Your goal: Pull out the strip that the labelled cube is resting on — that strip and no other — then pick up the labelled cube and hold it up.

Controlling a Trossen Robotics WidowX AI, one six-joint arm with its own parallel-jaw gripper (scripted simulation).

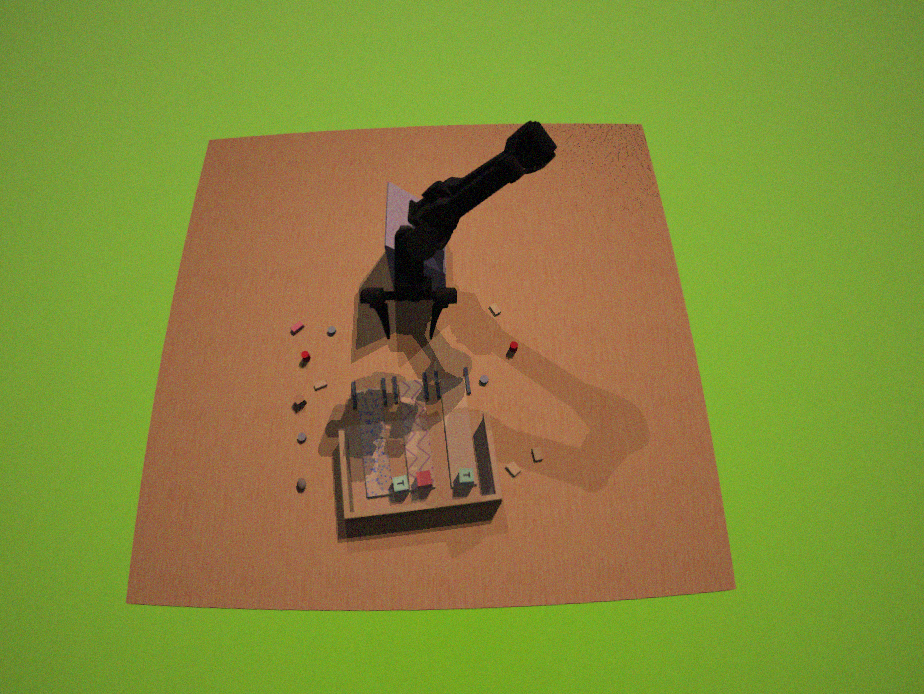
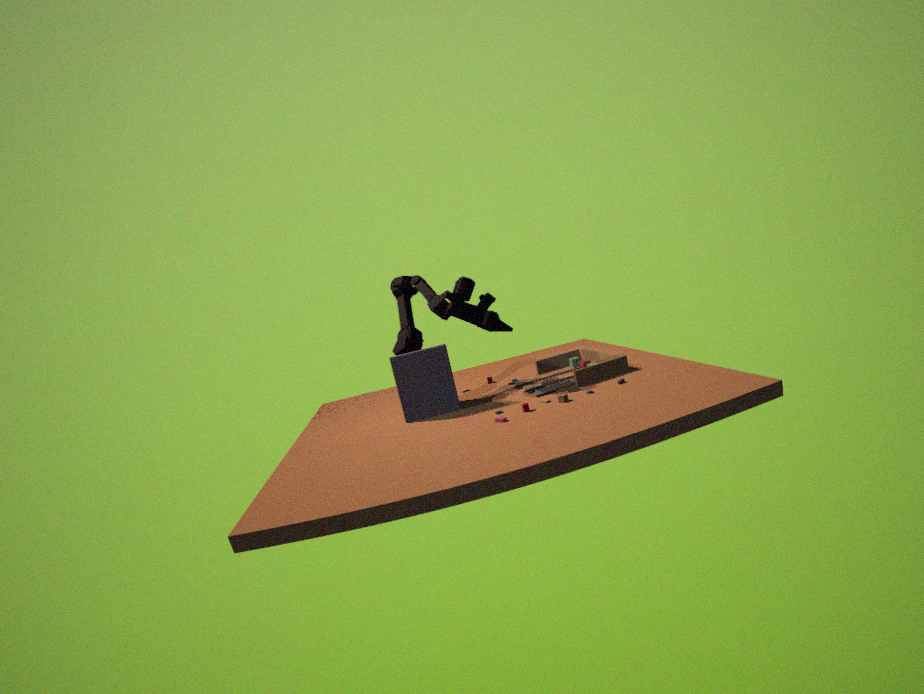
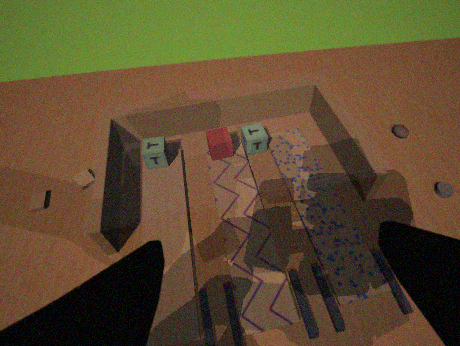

my gripper: image 1; image 2 509, 329; image 3
same spot on my gripper: (image 3: 124, 296) = (image 1: 431, 324)
